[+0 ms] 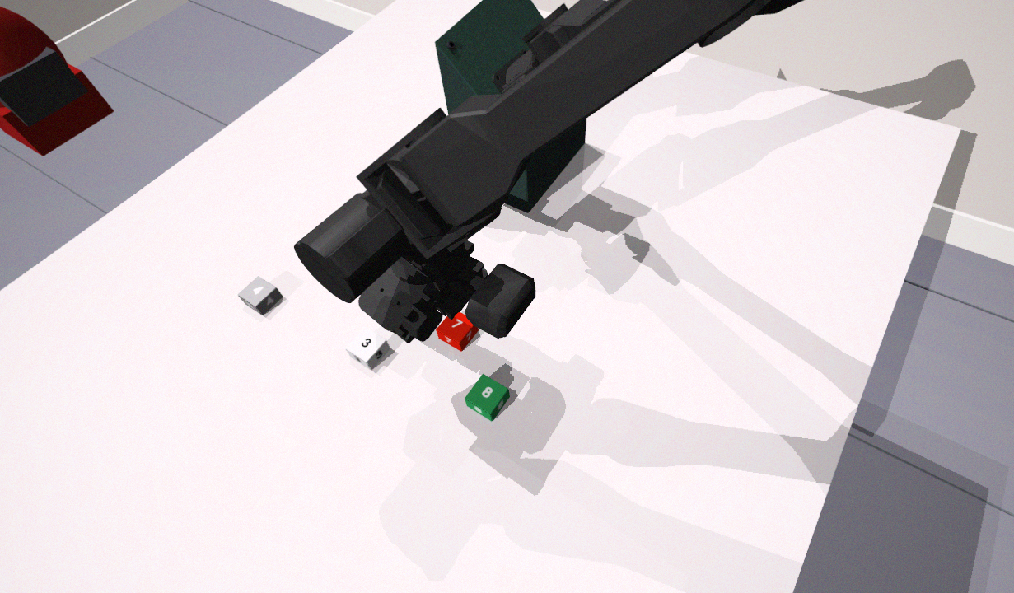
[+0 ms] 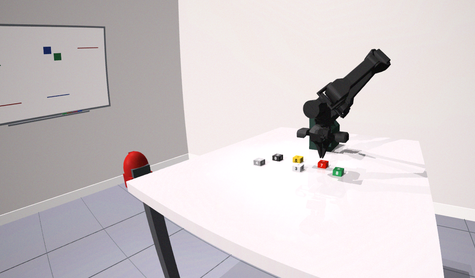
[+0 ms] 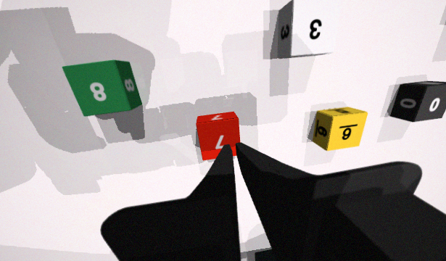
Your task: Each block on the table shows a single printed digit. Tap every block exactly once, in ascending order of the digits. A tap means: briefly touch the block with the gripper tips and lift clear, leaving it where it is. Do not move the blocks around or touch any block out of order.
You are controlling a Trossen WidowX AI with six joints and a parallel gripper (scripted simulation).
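Right now the red 7 block is 1 cm to the left of my gripper tip and 2 cm below it. Also, from my gripper tip: yellow 6 block 1 cm behind, 10 cm to the right, 2 cm below; green 8 block 5 cm ahead, 8 cm to the left, 2 cm below; white 3 block 7 cm ahead, 6 cm to the right, 2 cm below.
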